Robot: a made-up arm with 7 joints. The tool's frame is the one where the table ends. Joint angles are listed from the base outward.
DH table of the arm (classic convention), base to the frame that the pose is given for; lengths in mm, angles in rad. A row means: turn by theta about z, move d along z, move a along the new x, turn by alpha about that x. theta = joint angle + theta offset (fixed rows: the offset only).
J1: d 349.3; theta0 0; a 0; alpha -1.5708
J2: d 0; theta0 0; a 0; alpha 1.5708
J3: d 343.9; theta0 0; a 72.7; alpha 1.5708
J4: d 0; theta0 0; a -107.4; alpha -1.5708
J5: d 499.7; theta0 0; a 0; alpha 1.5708
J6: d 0; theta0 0; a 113.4; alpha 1.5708
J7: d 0; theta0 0; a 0; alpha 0
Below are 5 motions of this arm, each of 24 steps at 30 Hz.
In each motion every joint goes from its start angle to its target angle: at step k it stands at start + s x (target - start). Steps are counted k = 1, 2, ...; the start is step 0. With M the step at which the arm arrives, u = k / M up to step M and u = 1 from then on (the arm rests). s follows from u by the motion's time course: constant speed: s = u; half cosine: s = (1 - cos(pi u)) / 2; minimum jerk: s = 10 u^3 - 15 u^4 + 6 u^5.
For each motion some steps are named. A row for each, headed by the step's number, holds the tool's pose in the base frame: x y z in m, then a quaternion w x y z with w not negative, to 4 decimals.
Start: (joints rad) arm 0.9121 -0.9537 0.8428 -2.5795 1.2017 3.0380 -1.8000
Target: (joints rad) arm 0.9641 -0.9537 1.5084 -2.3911 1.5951 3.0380 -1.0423
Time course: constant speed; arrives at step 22
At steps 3, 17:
3: -0.1220 0.3641 0.6484 0.0837 -0.2119 -0.7776 -0.5861
17: -0.3148 0.3464 0.5414 0.2724 -0.2900 -0.7883 -0.4693

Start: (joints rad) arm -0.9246 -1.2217 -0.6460 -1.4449 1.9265 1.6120 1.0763
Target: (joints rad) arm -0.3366 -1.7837 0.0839 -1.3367 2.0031 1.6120 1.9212
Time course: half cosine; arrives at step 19
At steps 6, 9, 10, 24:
6: -0.5006 0.0651 1.0396 0.7804 -0.5054 0.0214 -0.3676
9: -0.5183 0.1389 1.0222 0.7707 -0.5949 -0.0090 -0.2281
10: -0.5316 0.1654 1.0081 0.7583 -0.6257 -0.0171 -0.1823
24: -0.6548 0.2819 0.8530 0.6252 -0.7796 -0.0340 0.0119

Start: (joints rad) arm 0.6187 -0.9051 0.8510 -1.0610 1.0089 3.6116 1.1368
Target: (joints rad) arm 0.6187 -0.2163 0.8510 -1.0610 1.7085 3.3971 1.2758
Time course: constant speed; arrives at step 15
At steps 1, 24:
1: -0.3963 0.0047 1.0514 0.9871 -0.1135 -0.0629 0.0935
24: 0.0310 0.3391 1.0680 0.7627 -0.2957 0.3401 0.4640

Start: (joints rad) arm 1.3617 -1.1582 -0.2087 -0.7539 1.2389 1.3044 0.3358
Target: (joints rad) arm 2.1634 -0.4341 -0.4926 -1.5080 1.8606 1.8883 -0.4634
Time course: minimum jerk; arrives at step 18
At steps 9, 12, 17, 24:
9: 0.2218 -0.0796 1.2301 0.7892 -0.1202 -0.5958 0.0876
12: 0.1989 0.2660 1.1512 0.8223 -0.1330 -0.5001 0.2367
17: 0.1098 0.4601 1.0277 0.8245 -0.1916 -0.4319 0.3114
24: 0.1090 0.4613 1.0266 0.8244 -0.1922 -0.4315 0.3119

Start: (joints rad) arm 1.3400 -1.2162 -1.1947 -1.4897 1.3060 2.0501 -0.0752
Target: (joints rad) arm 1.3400 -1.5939 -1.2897 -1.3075 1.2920 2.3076 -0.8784
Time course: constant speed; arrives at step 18
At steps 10, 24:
10: 0.4777 -0.6752 0.5711 0.8418 -0.1695 0.1253 -0.4970
24: 0.4414 -0.7425 0.4318 0.7164 -0.1204 0.2144 -0.6530

